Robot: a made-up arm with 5 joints.
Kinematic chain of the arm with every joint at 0, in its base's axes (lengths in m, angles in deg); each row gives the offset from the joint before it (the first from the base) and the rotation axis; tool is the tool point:
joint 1: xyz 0 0 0.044 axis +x
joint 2: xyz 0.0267 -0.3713 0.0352 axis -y
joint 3: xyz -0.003 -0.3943 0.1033 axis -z
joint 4: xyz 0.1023 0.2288 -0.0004 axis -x
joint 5: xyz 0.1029 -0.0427 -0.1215 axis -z
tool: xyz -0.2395 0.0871 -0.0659
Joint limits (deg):
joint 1: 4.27..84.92
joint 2: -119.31..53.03
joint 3: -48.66..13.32
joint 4: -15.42..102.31
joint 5: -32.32..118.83
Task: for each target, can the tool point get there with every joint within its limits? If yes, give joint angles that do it. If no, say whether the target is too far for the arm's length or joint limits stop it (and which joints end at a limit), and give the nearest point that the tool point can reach.
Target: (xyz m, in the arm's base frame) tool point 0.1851 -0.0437 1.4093
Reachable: no: joint limits stop it (at a limit: joint 1, joint 2, joint 3, joint 4) | nearest point 0.3209 -0.4498 0.3803 | short by 1.115 m
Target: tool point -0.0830 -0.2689 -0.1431
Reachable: yes | joints 31.16 -41.38 -28.09 8.90 61.93
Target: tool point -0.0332 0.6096 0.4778
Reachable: no: joint limits stop it (at a limit: joint 1, joint 4) | nearest point 0.0026 0.1845 -0.2310 | short by 0.827 m
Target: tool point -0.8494 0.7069 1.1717
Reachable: no: too far | nearest point -0.1179 -0.2992 0.2286 | short by 1.561 m
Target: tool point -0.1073 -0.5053 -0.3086
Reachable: yes | joints 37.72 -100.01 -10.10 61.58 34.46
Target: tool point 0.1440 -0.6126 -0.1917
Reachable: yes | joints 18.19 33.22 -13.02 75.60 42.40
